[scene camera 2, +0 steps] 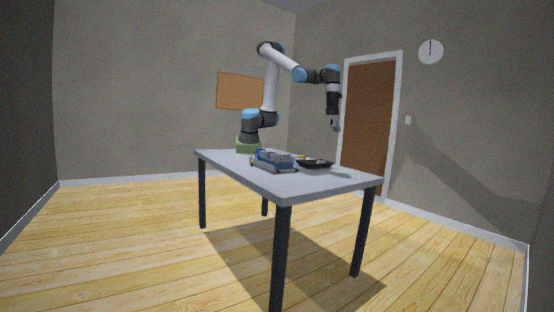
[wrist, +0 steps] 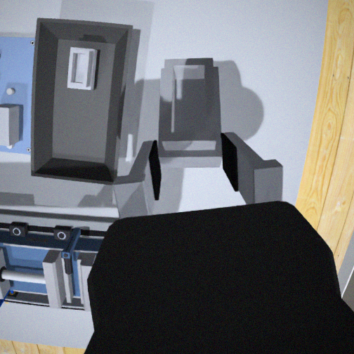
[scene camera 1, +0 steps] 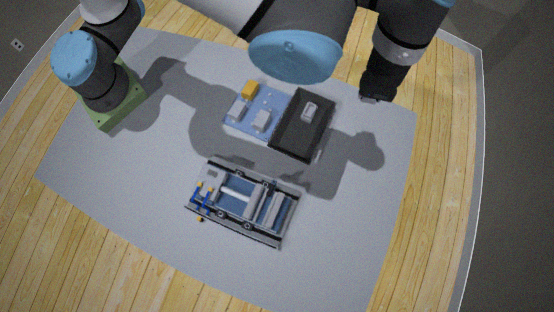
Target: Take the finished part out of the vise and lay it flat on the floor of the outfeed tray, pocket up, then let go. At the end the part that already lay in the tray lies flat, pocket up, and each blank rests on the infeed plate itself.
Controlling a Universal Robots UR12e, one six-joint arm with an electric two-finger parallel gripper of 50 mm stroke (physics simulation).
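Where they show: gripper, fingertip midpoint: (scene camera 2: pixel 334 124) (scene camera 1: pixel 369 96); arm's base at its link origin: (scene camera 2: pixel 248 140) (scene camera 1: pixel 105 87).
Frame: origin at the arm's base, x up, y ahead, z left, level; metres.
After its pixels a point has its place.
Note:
My gripper (scene camera 1: pixel 371 99) @[y 0.851, x 0.192, z 0.002 m] (scene camera 2: pixel 334 123) @[y 0.851, x 0.192, z 0.002 m] (wrist: pixel 190 154) is shut on the finished part (wrist: pixel 190 110), a grey block with a rectangular pocket. The pocket faces the wrist camera, and the part looks tilted in the fingers. They hang high above the table, to the right of the dark outfeed tray (scene camera 1: pixel 294 137) @[y 0.699, x -0.098, z -0.015 m] (scene camera 2: pixel 314 164) @[y 0.766, x -0.072, z -0.052 m] (wrist: pixel 84 132) in the wrist view, not over it. The other part (scene camera 1: pixel 309 112) @[y 0.731, x -0.077, z 0.074 m] (wrist: pixel 82 68) lies in the tray, apparently flat with its pocket up. In the vise (scene camera 1: pixel 256 201) @[y 0.636, x -0.017, z -0.252 m] (scene camera 2: pixel 274 160) (wrist: pixel 52 280), no part shows between the jaws.
The blue infeed plate (scene camera 1: pixel 281 98) @[y 0.629, x -0.102, z 0.120 m] (wrist: pixel 20 60) stands against the tray's other side. Two grey blanks (scene camera 1: pixel 237 110) @[y 0.504, x -0.066, z 0.025 m] (scene camera 1: pixel 261 120) @[y 0.588, x -0.066, z 0.006 m] appear to rest on it; one blank (wrist: pixel 9 125) shows partly in the wrist view. A yellow block (scene camera 1: pixel 250 90) @[y 0.525, x -0.066, z 0.108 m] is at the plate's corner.

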